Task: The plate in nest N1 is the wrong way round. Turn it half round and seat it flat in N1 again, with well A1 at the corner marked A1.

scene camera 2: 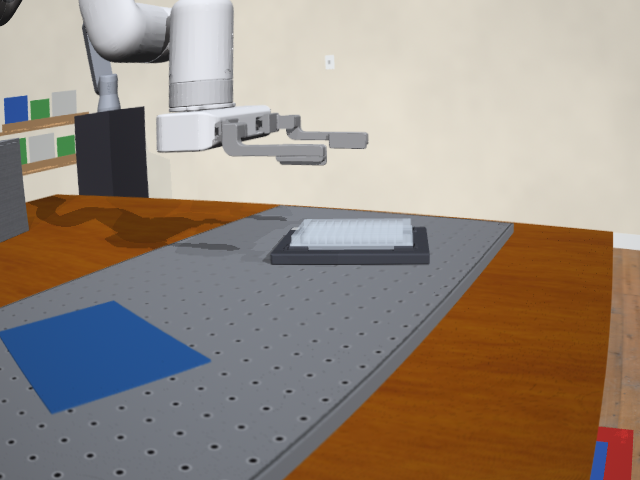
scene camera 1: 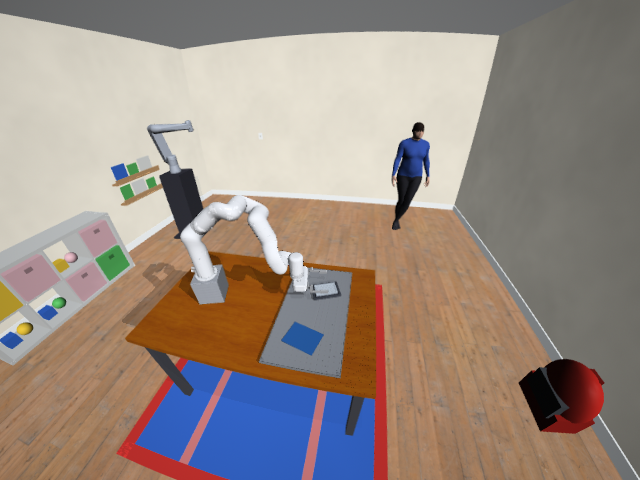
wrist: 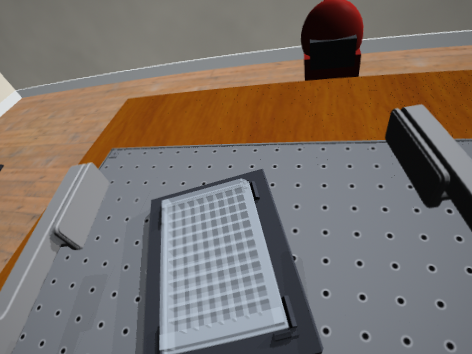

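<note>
The clear well plate (scene camera 1: 326,286) (scene camera 2: 356,232) (wrist: 215,260) sits in the dark nest (scene camera 1: 325,297) (scene camera 2: 351,257) (wrist: 275,240) and looks level in scene camera 2. My gripper (scene camera 1: 321,282) (scene camera 2: 325,147) (wrist: 250,181) is open and empty, its fingers pointing sideways, well above the plate's height. In the wrist view the fingers stand wide apart, one on each side of the plate, and the nest looks turned slightly against them. The near end of the nest is cut off by the lower edge of the wrist view. The A1 mark and well lettering cannot be made out.
The nest stands on a grey perforated board (scene camera 1: 310,315) (scene camera 2: 289,328) on the wooden table (scene camera 1: 232,325) (scene camera 2: 496,335). A flat blue square (scene camera 1: 302,338) (scene camera 2: 103,356) lies on the board. A person (scene camera 1: 413,157) is beyond the table. A red-and-black object (scene camera 1: 573,395) (wrist: 332,30) is off to the side.
</note>
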